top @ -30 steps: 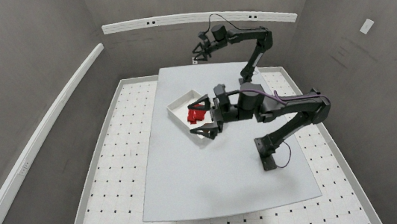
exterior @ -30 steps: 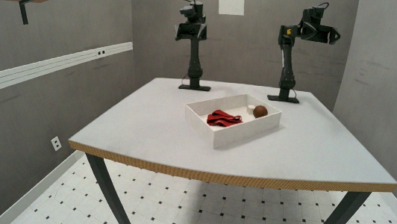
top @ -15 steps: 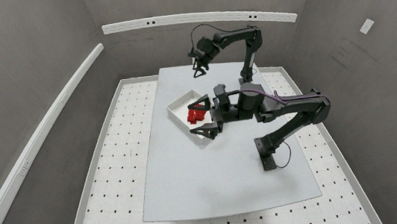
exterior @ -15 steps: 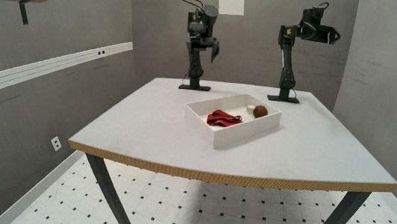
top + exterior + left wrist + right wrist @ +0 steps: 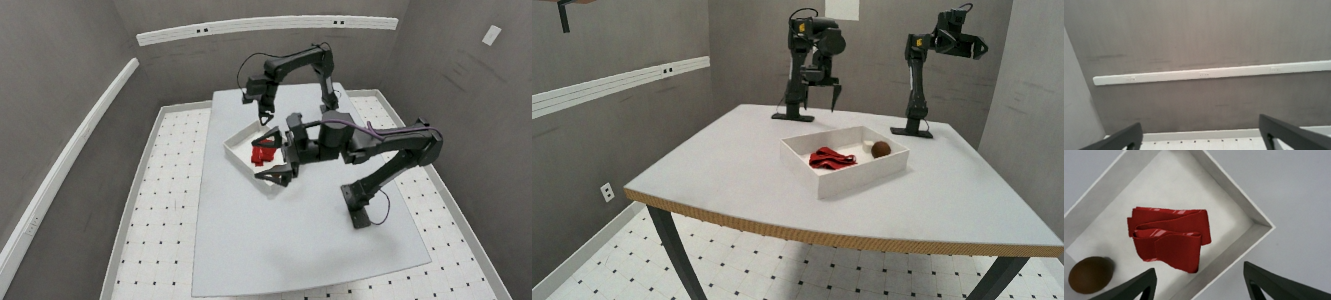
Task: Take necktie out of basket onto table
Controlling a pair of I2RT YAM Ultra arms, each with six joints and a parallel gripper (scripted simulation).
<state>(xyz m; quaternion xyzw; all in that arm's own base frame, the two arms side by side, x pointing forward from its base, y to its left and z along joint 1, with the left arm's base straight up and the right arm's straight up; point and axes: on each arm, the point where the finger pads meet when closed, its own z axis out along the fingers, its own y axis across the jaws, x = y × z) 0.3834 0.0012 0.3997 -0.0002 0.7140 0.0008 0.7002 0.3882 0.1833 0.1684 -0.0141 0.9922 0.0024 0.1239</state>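
Note:
The white basket is 9 cm to the left of my right hand and 15 cm below it. Round my right hand: small white block: 12 cm behind, 16 cm to the left, 15 cm below; brown ball: 6 cm behind, 20 cm to the left, 13 cm below.

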